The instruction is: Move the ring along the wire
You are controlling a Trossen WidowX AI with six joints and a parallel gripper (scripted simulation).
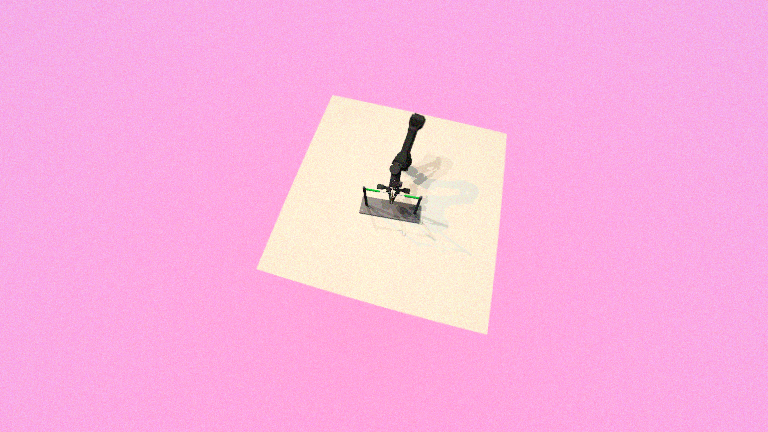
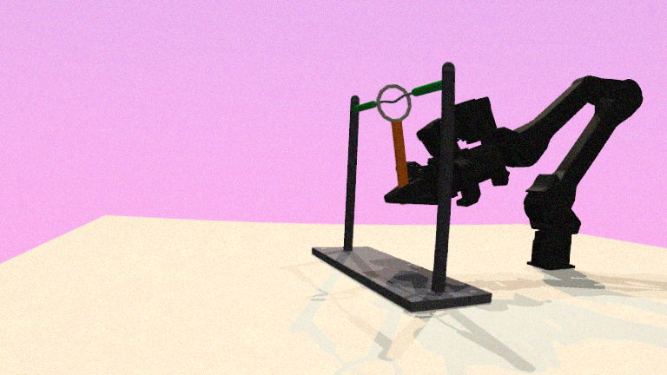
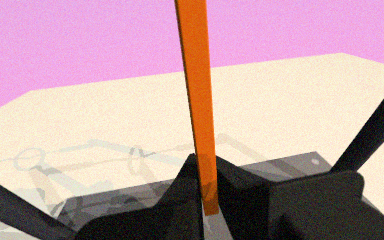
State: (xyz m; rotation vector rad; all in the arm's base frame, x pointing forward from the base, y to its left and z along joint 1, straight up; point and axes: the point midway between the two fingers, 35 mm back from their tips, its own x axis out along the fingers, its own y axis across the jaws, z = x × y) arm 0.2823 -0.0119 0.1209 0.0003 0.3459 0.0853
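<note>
My gripper tip is 3 cm below the clamp rig.
</note>
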